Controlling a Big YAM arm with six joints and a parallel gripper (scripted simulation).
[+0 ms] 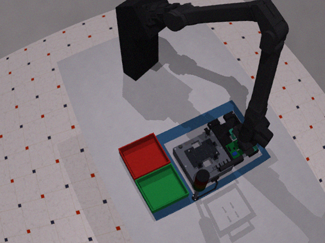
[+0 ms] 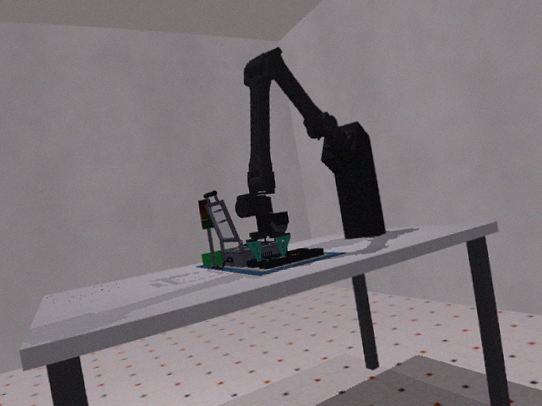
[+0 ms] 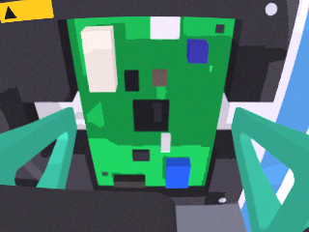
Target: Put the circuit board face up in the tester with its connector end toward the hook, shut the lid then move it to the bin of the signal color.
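My hand is right at the green circuit board. From my hand the other things lie so: latch hook (8 cm behind, 13 cm to the right, 6 cm above); then tester lid (11 cm ahead, 16 cm to the right, 16 cm above); then tester plate (1 cm behind, 17 cm to the right, 5 cm above).
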